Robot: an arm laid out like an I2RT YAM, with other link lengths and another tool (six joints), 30 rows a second.
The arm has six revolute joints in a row. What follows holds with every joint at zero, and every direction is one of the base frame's.
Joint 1 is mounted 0.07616 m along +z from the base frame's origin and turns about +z.
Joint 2 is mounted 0.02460 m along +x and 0.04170 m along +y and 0.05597 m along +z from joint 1 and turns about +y.
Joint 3 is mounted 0.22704 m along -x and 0.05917 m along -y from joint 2 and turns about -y.
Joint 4 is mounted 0.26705 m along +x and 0.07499 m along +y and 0.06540 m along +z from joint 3 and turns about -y.
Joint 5 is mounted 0.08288 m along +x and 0.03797 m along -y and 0.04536 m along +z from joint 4 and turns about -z.
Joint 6 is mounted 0.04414 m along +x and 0.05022 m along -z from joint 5 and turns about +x.
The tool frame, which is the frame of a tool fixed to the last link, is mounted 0.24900 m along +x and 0.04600 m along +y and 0.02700 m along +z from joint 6; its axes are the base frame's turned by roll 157.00, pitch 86.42 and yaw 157.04 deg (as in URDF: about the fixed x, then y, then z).
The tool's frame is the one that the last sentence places.
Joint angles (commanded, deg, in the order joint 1, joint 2, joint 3, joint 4, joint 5, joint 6), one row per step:
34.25 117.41 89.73 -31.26 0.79 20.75
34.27 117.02 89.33 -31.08 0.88 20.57
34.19 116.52 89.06 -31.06 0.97 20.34
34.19 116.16 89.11 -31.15 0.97 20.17
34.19 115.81 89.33 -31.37 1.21 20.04
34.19 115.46 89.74 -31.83 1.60 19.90
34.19 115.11 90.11 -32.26 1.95 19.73
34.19 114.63 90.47 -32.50 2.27 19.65
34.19 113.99 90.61 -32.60 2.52 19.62
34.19 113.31 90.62 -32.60 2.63 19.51
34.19 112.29 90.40 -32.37 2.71 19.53
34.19 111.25 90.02 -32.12 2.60 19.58
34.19 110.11 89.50 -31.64 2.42 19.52
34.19 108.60 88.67 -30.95 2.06 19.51
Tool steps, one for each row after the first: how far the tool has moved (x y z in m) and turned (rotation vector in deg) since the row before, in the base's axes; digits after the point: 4 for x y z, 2 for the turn. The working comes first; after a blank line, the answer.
Tool pose at each row, in the base's axes (x y z in m, rotation vector in deg; the steps are taken from these numbers as rounded here):
0.4863 0.3903 -0.0360 -16.42 153.58 18.74
0.4859 0.3899 -0.0348 -16.63 153.35 18.67
0.4864 0.3888 -0.0319 -16.76 153.04 18.58
0.4869 0.3894 -0.0282 -16.95 152.70 18.70
0.4886 0.3891 -0.0236 -16.97 152.28 18.55
0.4906 0.3882 -0.0184 -16.94 151.86 18.19
0.4923 0.3873 -0.0135 -16.97 151.46 17.86
0.4950 0.3872 -0.0064 -16.86 150.79 17.78
0.4972 0.3872 0.0011 -16.70 150.08 17.84
0.4988 0.3877 0.0083 -16.70 149.37 18.04
0.5007 0.3885 0.0181 -16.51 148.39 18.51
0.5013 0.3895 0.0268 -16.39 147.57 19.15
0.5020 0.3911 0.0363 -16.42 146.56 19.91
0.5019 0.3933 0.0479 -16.45 145.34 21.04

-0.0004 -0.0004 0.0012 -0.04 -0.24 0.13
0.0005 -0.0011 0.0029 -0.03 -0.32 0.07
0.0005 0.0006 0.0037 0.11 -0.31 0.15
0.0017 -0.0003 0.0046 -0.03 -0.44 -0.02
0.0020 -0.0009 0.0052 -0.17 -0.47 -0.09
0.0017 -0.0009 0.0049 -0.16 -0.45 -0.04
0.0027 -0.0001 0.0071 0.08 -0.67 -0.10
0.0022 0.0000 0.0075 0.19 -0.69 -0.11
0.0016 0.0005 0.0072 0.26 -0.66 0.03
0.0019 0.0008 0.0098 0.53 -0.88 -0.06
0.0006 0.0010 0.0087 0.61 -0.69 0.03
0.0007 0.0016 0.0095 0.70 -0.85 0.16
-0.0001 0.0022 0.0116 1.00 -0.98 0.23

